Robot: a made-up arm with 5 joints.
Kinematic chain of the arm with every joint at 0, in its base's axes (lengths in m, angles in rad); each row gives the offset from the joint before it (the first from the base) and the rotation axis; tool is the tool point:
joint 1: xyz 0 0 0.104 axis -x
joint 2: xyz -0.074 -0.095 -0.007 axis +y
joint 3: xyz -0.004 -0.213 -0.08 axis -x
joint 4: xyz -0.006 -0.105 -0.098 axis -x
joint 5: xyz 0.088 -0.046 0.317 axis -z
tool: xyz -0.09 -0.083 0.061
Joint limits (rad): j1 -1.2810..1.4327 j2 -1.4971..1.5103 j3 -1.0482..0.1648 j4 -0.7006..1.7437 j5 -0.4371..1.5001
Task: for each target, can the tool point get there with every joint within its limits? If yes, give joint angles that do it. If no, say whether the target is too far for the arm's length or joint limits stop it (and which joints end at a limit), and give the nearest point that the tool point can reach.
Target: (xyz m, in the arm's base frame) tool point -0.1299 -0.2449 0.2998
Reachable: yes | joints 0.2141 -0.1429 -0.7161 0.8211 1.1514
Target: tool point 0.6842 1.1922 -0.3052
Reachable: no: too far | nearest point 0.0921 0.2457 -0.0565 | short by 1.144 m
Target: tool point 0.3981 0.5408 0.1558
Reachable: no: joint limits stop it (at a limit: joint 1, joint 3, joint 4, joint 5) | nearest point 0.1470 0.2055 -0.0445 | short by 0.464 m
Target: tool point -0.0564 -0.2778 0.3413
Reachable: yes | joints 0.2383 0.3580 -0.3755 0.5793 0.8476
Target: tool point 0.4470 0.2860 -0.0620
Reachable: no: joint limits stop it (at a limit: joint 1, joint 3, joint 4, joint 5) | nearest point 0.2005 0.1416 -0.0254 | short by 0.288 m
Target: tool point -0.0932 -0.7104 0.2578
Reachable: yes | joints 0.3697 0.2717 -0.6754 -0.2364 -0.2369
